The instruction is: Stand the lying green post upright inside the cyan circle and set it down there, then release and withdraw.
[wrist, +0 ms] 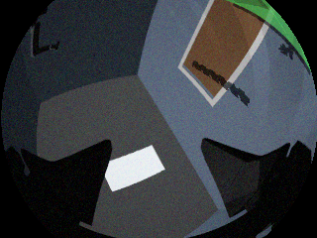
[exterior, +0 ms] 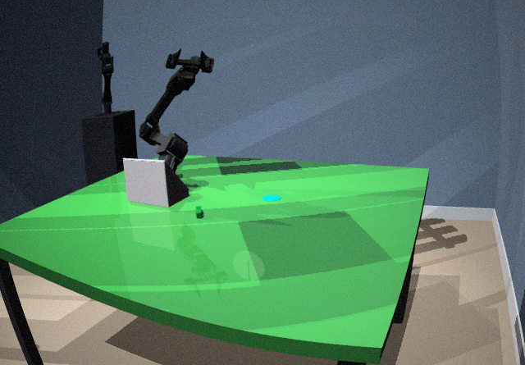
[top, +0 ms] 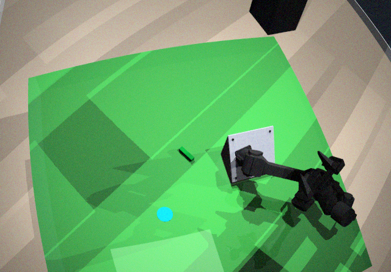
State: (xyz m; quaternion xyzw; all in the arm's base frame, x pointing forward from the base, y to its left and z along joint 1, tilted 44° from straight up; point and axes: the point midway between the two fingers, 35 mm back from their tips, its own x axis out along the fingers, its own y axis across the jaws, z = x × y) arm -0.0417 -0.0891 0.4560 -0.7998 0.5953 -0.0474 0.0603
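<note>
Right now the green post is 50 cm below my gripper tip, 35 cm to the right of it and 15 cm ahead of it. The rest, counted from my gripper tip: cyan circle (51 cm below, 32 cm ahead, 15 cm to the right).
</note>
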